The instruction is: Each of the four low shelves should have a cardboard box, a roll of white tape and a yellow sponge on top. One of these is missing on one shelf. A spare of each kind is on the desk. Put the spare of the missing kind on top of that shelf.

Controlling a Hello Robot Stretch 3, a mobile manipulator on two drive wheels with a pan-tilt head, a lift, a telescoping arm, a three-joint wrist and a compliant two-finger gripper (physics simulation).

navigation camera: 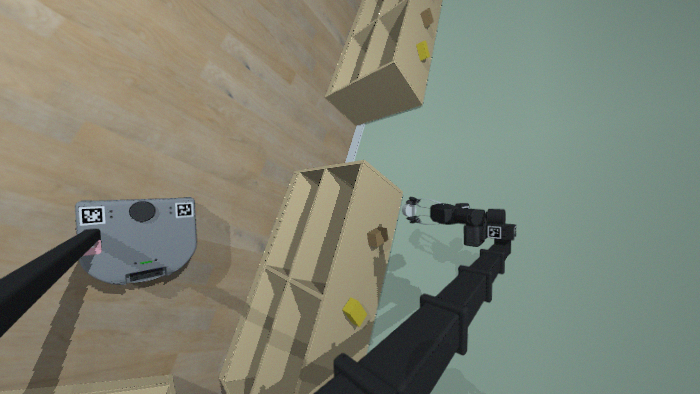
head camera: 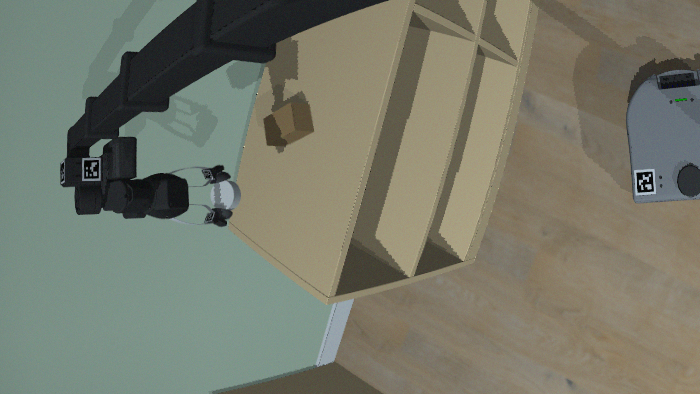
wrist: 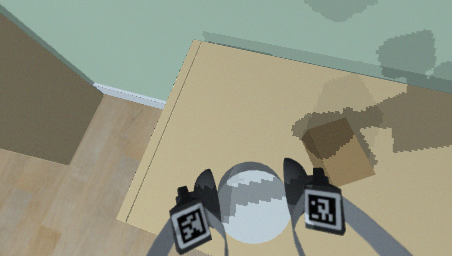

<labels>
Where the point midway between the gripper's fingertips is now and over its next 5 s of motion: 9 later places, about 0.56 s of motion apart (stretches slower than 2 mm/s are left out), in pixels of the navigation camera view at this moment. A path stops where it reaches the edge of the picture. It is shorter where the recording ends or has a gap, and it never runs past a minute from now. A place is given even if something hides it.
The gripper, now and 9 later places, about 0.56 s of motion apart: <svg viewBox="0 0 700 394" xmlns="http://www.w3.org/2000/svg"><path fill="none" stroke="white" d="M408 209L408 214L408 217L400 216L387 215L376 214L367 213L367 214L367 214L369 214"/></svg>
</labels>
